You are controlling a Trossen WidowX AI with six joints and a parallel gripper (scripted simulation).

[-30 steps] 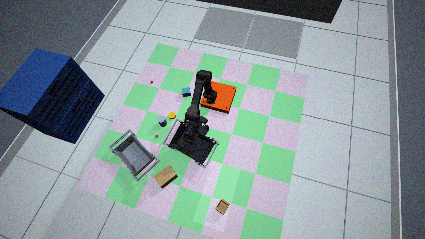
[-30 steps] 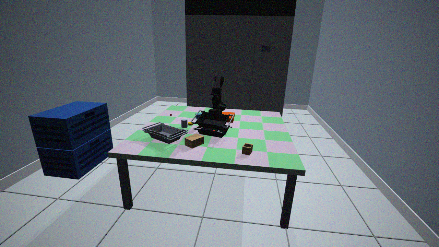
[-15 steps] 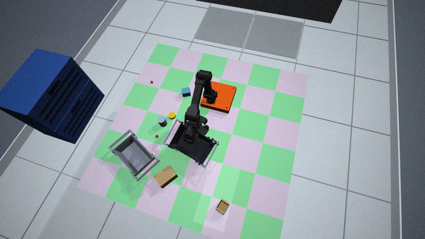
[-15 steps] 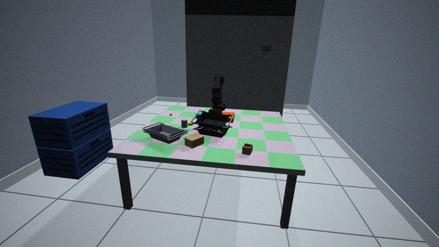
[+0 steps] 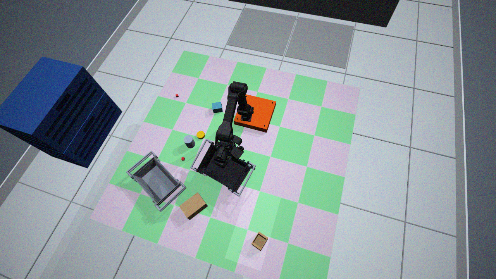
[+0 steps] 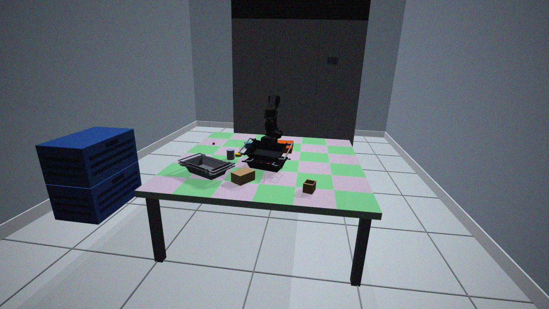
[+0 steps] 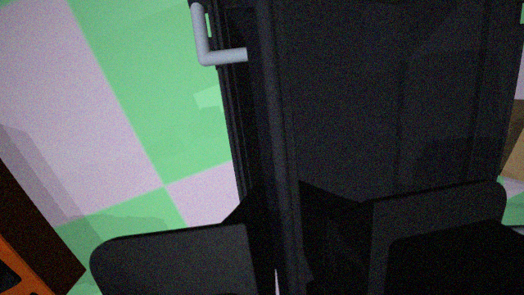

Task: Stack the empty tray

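My gripper tip is 7 cm short of the black tray, 2 cm to the left of it and 1 cm below it. Also, from my gripper tip: grey cylinder 9 cm behind, 28 cm to the right, 8 cm below; red block 1 cm ahead, 30 cm to the right, 11 cm below; yellow disc 16 cm behind, 24 cm to the right, 10 cm below.
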